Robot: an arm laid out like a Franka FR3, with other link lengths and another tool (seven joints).
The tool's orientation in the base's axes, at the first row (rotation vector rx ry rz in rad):
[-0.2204 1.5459 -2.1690]
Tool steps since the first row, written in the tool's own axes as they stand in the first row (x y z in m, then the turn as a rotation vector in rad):
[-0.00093 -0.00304 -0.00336 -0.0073 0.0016 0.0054]
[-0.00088 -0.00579 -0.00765 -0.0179 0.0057 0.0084]
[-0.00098 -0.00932 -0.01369 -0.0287 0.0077 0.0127]
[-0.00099 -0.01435 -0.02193 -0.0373 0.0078 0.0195]
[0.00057 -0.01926 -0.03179 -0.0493 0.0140 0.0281]
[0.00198 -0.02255 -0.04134 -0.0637 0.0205 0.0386]
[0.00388 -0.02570 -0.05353 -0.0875 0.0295 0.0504]
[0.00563 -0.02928 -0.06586 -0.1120 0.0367 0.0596]
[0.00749 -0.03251 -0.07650 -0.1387 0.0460 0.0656]
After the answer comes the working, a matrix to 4 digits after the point.
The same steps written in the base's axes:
[-0.00133 0.00407 0.00175 0.0090 -0.0017 0.0014]
[-0.00380 0.00841 0.00277 0.0206 -0.0004 0.0001]
[-0.00703 0.01451 0.00391 0.0323 0.0003 0.0012]
[-0.01161 0.02283 0.00565 0.0425 -0.0016 0.0047]
[-0.01816 0.03178 0.00649 0.0581 -0.0050 0.0036]
[-0.02402 0.04011 0.00596 0.0767 -0.0090 0.0033]
[-0.03129 0.05043 0.00430 0.1046 -0.0105 0.0023]
[-0.03860 0.06105 0.00302 0.1317 -0.0090 0.0022]
[-0.04526 0.07009 0.00199 0.1601 -0.0043 -0.0006]

The tool's axes in the first row as the columns of a matrix, in the base's axes (rounded; the answer above uses it unrounded):
[-0.8792 0.2765 0.3880]
[-0.4570 -0.2590 -0.8509]
[-0.1348 -0.9254 0.3541]

